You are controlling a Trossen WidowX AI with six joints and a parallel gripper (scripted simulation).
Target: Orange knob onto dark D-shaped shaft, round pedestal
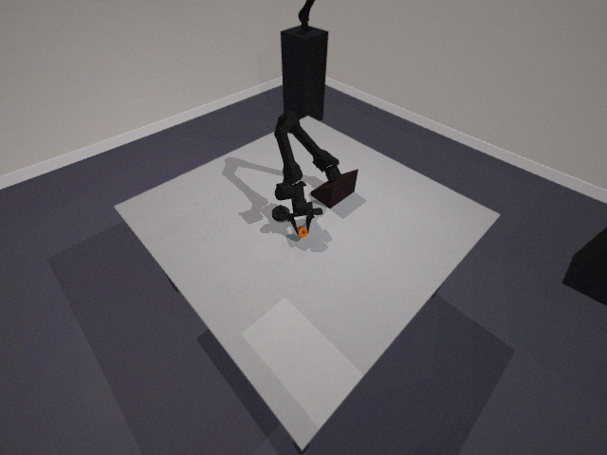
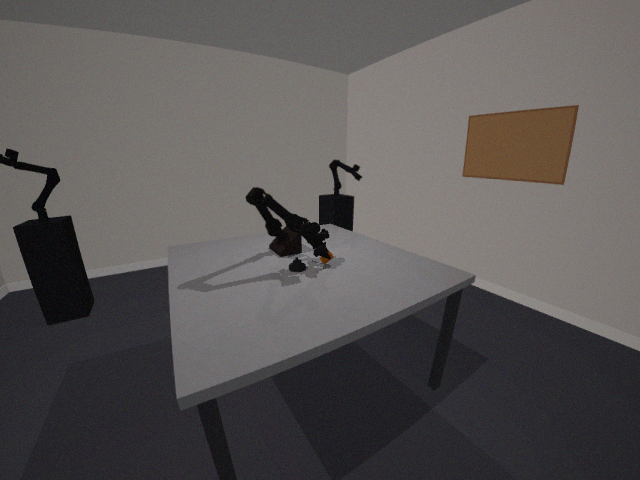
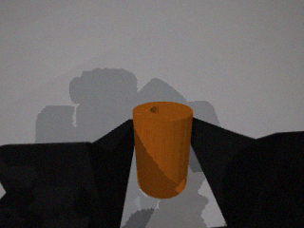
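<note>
Now: gripper tip 180 mm to the left of the dark round pedestal, 40 mm past it and 10 mm above it. From my gripper tip the other things lie so: orange knob (10 mm to the right, 10 mm behind).
</note>
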